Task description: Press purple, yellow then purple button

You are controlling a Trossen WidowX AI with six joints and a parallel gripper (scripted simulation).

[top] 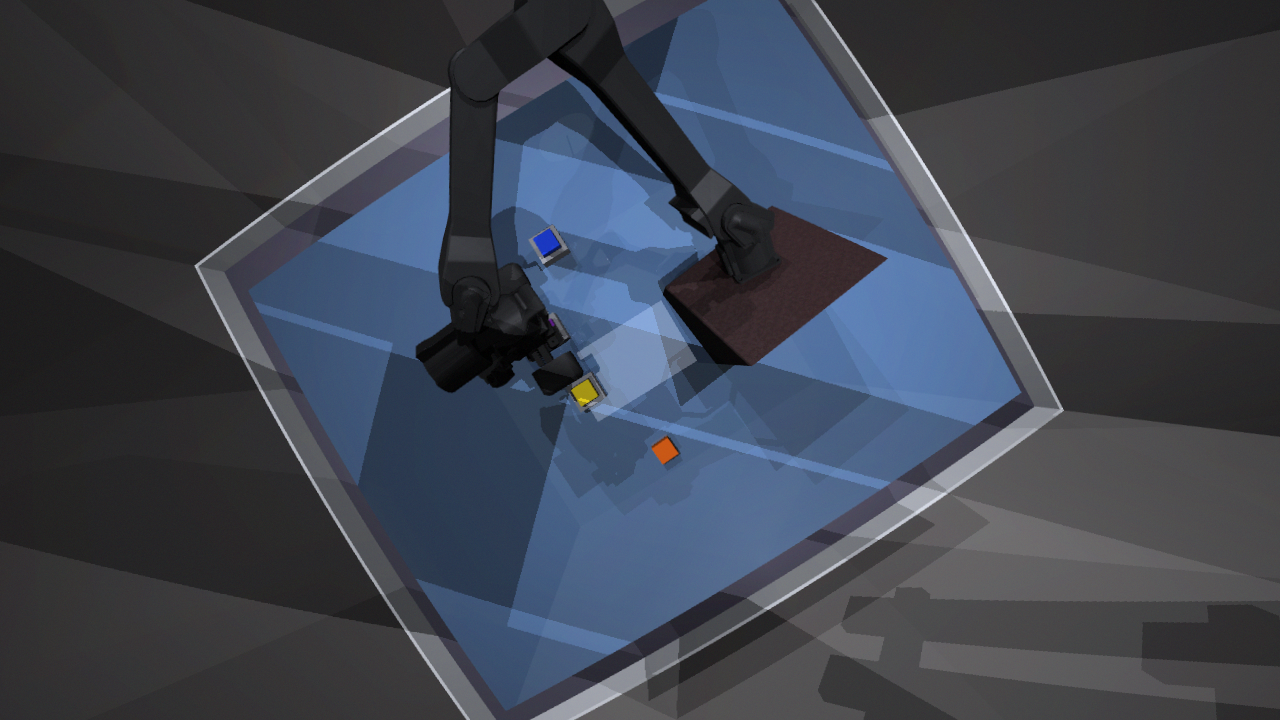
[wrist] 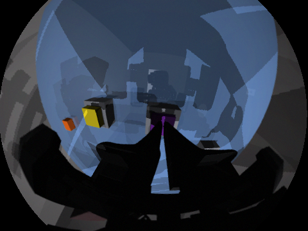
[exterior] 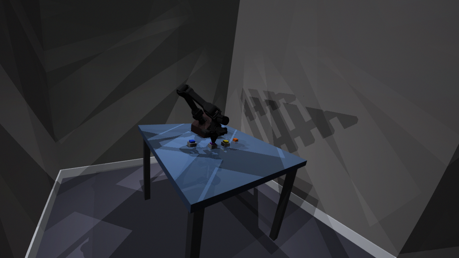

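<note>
My gripper tip is now 10 mm above the purple button. The rest, counted from my gripper tip: small orange block: 260 mm to the left, 80 mm behind, 20 mm below; then blue button: 130 mm to the right, 70 mm behind; then yellow button: 110 mm to the left, 10 mm behind.
</note>
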